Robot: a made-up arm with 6 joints.
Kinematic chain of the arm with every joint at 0, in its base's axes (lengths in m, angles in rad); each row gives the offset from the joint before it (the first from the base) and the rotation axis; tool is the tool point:
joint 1: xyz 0 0 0.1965 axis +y
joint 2: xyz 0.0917 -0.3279 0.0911 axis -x
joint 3: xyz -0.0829 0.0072 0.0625 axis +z
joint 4: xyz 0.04 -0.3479 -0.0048 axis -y
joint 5: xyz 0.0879 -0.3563 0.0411 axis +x
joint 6: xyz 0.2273 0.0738 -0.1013 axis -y
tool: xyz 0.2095 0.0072 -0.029
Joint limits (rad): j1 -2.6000..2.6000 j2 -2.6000..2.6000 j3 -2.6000..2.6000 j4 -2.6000..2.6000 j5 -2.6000..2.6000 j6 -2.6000..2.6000
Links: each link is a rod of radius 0.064 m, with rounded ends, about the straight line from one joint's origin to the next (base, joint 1, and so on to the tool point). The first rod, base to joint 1, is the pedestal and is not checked.
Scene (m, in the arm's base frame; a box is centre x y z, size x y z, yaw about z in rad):
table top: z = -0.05
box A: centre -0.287 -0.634 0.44 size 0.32 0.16 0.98 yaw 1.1
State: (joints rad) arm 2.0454 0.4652 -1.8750 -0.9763 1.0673 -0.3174
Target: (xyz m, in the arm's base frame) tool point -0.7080 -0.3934 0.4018
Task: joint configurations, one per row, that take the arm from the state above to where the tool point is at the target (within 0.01 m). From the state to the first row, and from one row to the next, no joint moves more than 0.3 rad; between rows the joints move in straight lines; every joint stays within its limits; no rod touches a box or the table.
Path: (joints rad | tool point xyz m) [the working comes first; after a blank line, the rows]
Joints at the target: 0.7868 0.4912 -2.1993 -1.3200 1.2857 0.2899
Straight joint move there: touches box A.

1: 1.9503 0.4003 -2.0459 -0.9494 0.8141 -0.1283 | 0.0158 -0.5151 0.8580
2: 1.8552 0.3354 -2.2168 -0.9225 0.5609 0.0609 | -0.0885 -0.3779 0.9067
3: 1.7602 0.2705 -2.3877 -0.8956 0.3076 0.2500 | -0.1755 -0.2312 0.9104
4: 1.5168 0.3257 -2.3406 -1.0017 0.5521 0.2600 | -0.3554 -0.2788 0.8333
5: 1.2735 0.3809 -2.2935 -1.1078 0.7967 0.2699 | -0.5071 -0.3218 0.7181
6: 1.0302 0.4361 -2.2464 -1.2139 1.0412 0.2799 | -0.6262 -0.3601 0.5721
7: 0.7868 0.4912 -2.1993 -1.3200 1.2857 0.2899 | -0.7080 -0.3934 0.4018

